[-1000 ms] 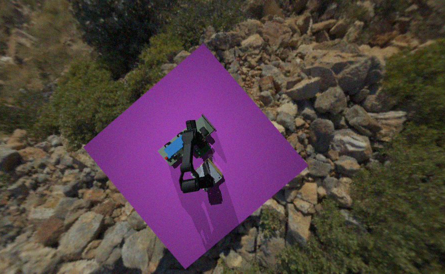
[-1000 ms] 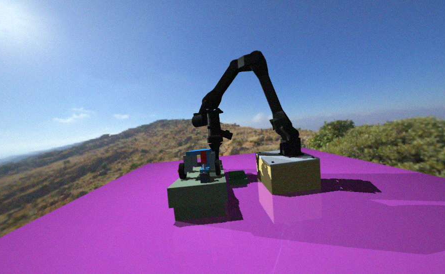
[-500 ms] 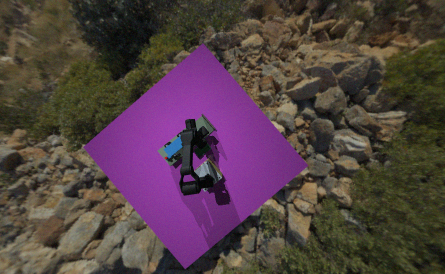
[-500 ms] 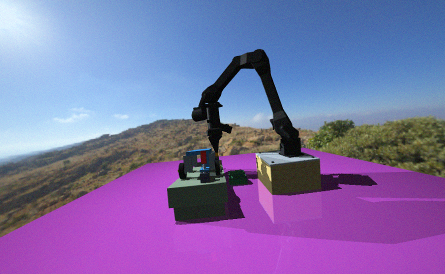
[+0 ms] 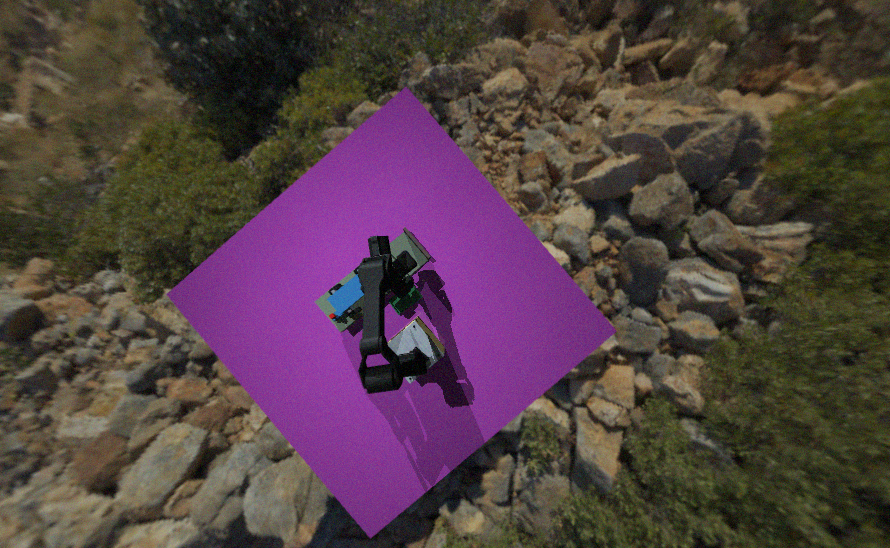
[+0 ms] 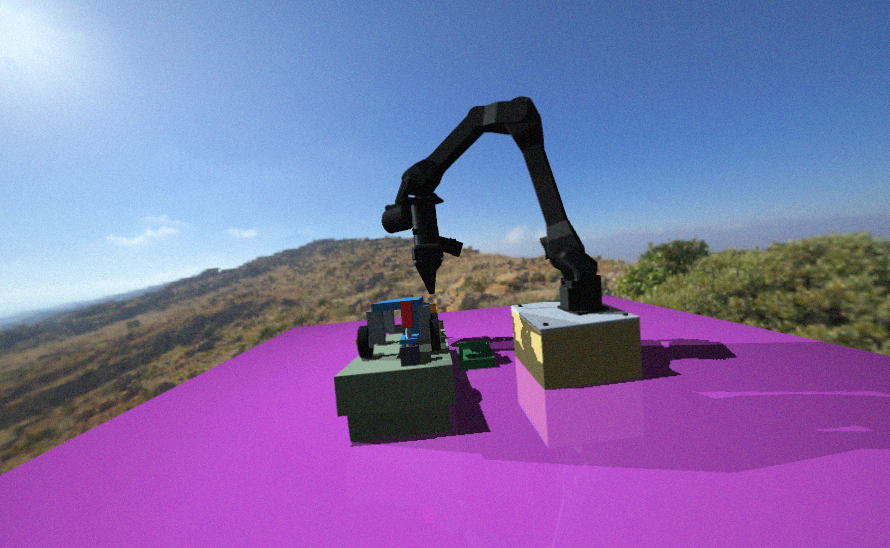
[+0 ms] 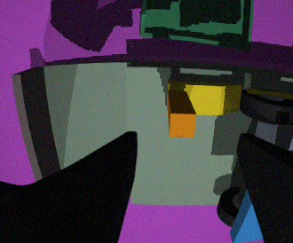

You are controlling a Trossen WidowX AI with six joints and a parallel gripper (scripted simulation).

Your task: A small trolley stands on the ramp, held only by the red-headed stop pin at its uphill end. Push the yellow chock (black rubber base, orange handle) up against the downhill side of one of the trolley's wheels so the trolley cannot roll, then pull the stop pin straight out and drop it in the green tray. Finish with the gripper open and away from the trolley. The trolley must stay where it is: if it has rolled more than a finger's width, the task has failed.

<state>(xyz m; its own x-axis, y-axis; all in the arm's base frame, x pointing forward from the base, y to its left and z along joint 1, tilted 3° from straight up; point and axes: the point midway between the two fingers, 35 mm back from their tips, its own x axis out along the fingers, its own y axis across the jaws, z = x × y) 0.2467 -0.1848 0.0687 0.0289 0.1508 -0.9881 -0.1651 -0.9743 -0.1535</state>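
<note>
Right now the red-headed stop pin is 240 mm to the left of my gripper tip, 80 mm ahead of it and 20 mm below it. Also, from my gripper tip: grey-green ramp 120 mm to the left, 100 mm below, 80 mm ahead; then trolley 130 mm to the left, 80 mm ahead, 30 mm below; then yellow chock 60 mm below, 30 mm to the left, 10 mm ahead.
</note>
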